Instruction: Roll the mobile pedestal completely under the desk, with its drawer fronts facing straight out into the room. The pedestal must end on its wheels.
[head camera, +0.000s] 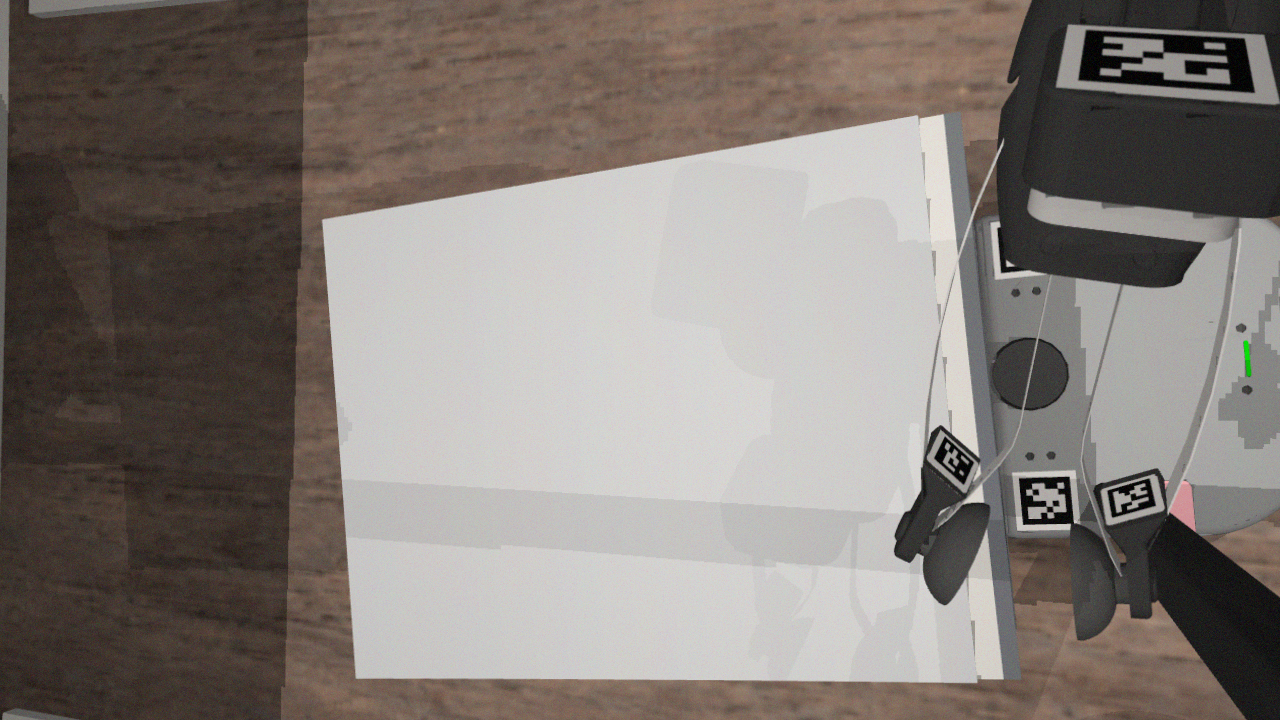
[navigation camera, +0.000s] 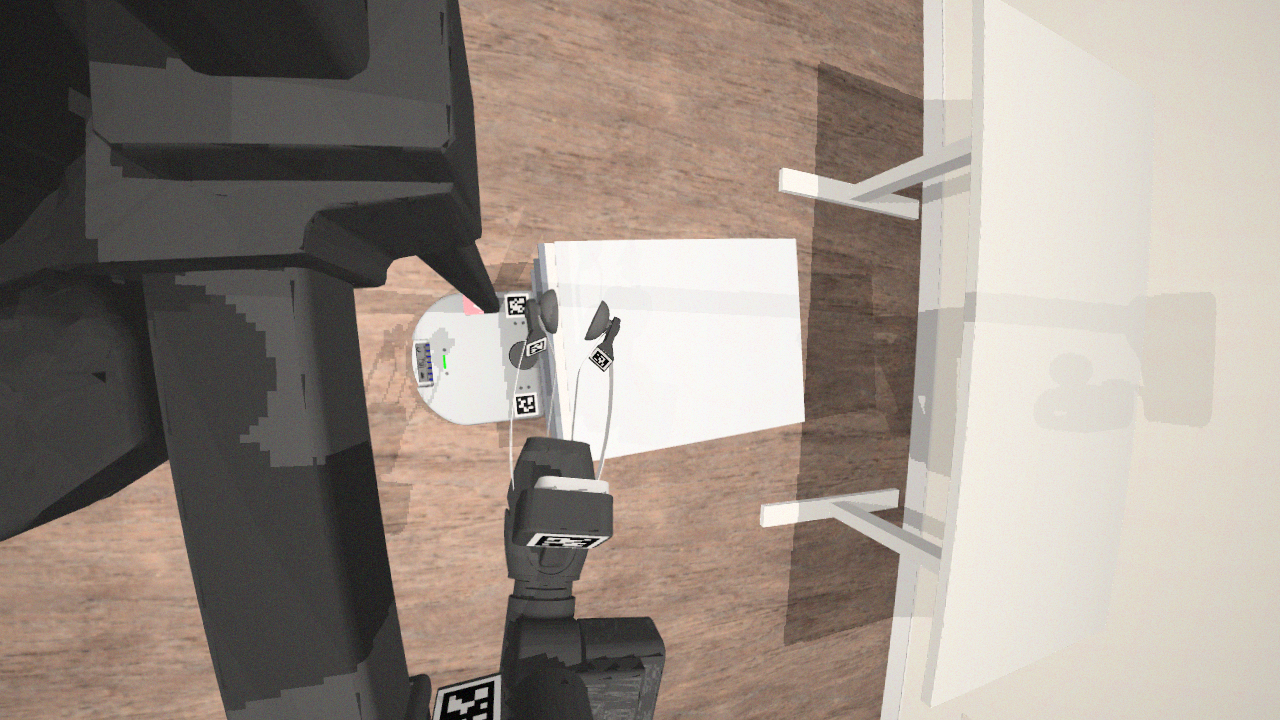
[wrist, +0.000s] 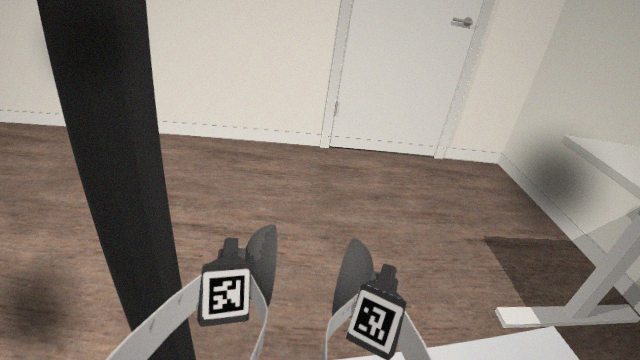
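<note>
The white pedestal (head camera: 554, 358) (navigation camera: 698, 349) stands upright on the wood floor between my base and the desk, outside the desk's footprint. Its top also shows at the bottom edge of the wrist view (wrist: 480, 350). Its drawer-front side, a grey edge, faces my base, close against it, slightly turned. Its wheels are hidden. The white desk (navigation camera: 1047, 358) stands against the wall; part of it shows in the wrist view (wrist: 607, 157). My gripper (head camera: 1029, 577) (navigation camera: 572, 317) (wrist: 309, 259) is open with nothing between the fingers, above the pedestal's front edge in the camera views.
The desk's two legs end in feet (navigation camera: 801, 181) (navigation camera: 787, 513) (wrist: 517, 317) that reach out toward the pedestal, one on each side of it. My base (head camera: 1145, 376) (navigation camera: 474, 358) is behind the drawer side. A door (wrist: 400, 75) and wall stand beyond the floor in the wrist view.
</note>
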